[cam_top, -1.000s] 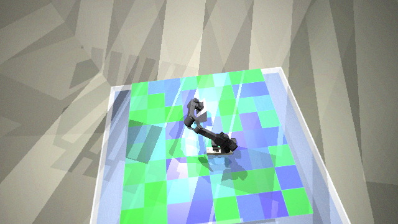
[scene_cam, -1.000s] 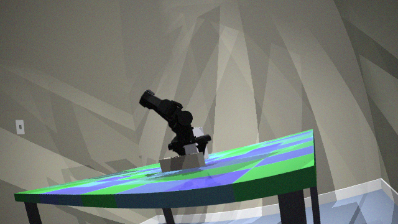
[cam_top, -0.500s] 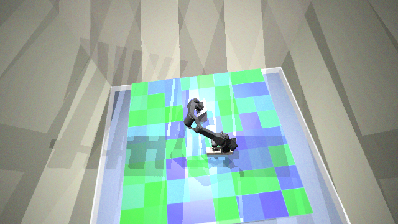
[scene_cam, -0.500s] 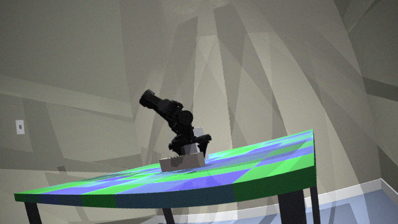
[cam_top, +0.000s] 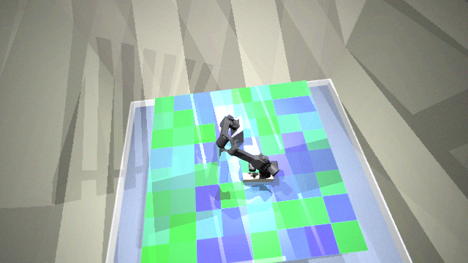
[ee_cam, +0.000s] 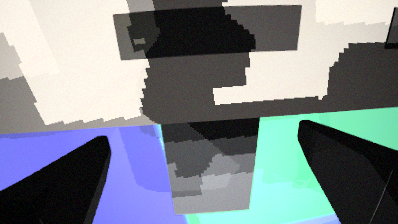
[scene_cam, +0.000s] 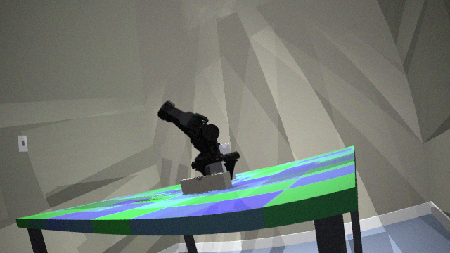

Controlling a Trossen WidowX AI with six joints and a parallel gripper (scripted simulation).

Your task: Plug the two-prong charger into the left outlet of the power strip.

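The two-prong charger is 2 cm ahead of my gripper tip and 1 cm above it.
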